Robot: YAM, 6 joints.
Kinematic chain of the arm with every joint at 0, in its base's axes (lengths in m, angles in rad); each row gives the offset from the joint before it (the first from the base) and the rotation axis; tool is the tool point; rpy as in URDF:
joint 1: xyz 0 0 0.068 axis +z
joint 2: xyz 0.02 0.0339 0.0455 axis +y
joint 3: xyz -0.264 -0.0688 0 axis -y
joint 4: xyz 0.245 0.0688 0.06 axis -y
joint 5: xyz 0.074 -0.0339 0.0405 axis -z
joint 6: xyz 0.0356 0 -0.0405 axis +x
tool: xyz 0 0 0 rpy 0 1.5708 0
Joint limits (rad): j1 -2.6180..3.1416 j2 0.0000..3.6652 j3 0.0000..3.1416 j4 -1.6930..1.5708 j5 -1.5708..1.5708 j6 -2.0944..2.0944
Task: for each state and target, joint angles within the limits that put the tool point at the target. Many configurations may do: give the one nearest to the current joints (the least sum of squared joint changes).
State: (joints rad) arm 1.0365 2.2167 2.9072 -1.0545 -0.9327 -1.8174
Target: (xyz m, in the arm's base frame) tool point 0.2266 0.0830 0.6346
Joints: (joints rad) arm 0.2400 1.9077 3.0881 -0.9471 -0.8509 -1.8174
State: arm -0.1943 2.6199 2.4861 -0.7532 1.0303 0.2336
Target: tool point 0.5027 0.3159 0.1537
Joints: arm 0.6090 2.8058 2.6279 -0.5367 0.9272 0.2336
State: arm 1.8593 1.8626 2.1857 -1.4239 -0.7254 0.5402
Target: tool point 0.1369 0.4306 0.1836
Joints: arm 1.2143 2.3506 2.0477 -1.3275 -0.6661 0.5402
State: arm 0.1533 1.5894 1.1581 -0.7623 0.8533 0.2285
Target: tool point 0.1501 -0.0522 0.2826
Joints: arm -0.1563 0.9767 0.8935 -1.1130 0.9140 0.2285
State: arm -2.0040 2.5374 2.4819 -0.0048 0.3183 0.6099
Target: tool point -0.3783 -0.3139 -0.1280
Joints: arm -2.4239 2.9855 1.9451 -0.1992 0.3534 0.6099
